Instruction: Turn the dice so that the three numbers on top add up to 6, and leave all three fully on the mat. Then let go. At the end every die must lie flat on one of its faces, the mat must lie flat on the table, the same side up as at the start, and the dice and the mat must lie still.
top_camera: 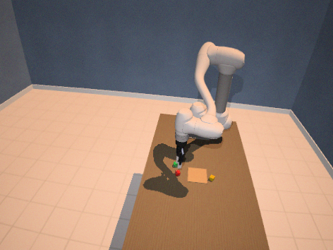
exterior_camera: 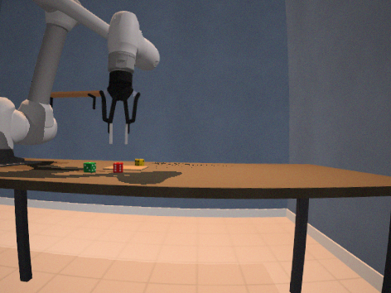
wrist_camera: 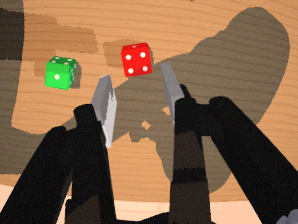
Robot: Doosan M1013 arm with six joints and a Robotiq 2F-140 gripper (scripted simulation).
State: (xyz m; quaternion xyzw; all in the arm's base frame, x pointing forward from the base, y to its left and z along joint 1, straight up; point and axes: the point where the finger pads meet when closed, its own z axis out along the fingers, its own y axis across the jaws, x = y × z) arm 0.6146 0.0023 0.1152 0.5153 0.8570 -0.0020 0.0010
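The red die lies 11 cm below my hand. Round my hand: yellow die 25 cm to the left, 11 cm below, 4 cm behind; tan mat 14 cm to the left, 12 cm below, 4 cm behind; green die 11 cm below, 8 cm behind, 4 cm to the right.
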